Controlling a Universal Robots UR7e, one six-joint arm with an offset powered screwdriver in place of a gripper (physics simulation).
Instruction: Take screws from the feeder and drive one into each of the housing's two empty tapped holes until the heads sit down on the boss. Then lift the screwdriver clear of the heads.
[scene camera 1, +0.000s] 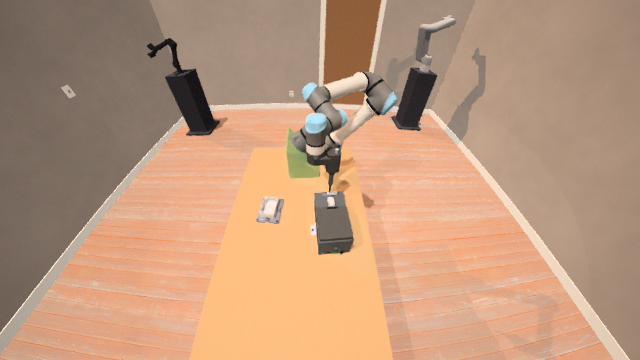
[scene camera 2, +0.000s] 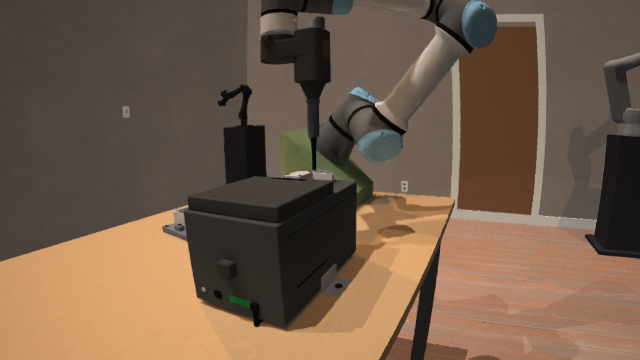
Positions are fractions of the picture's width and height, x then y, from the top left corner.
Scene:
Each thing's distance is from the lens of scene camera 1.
black box-shaped feeder (scene camera 1: 0.54, 0.68): 0.89 m

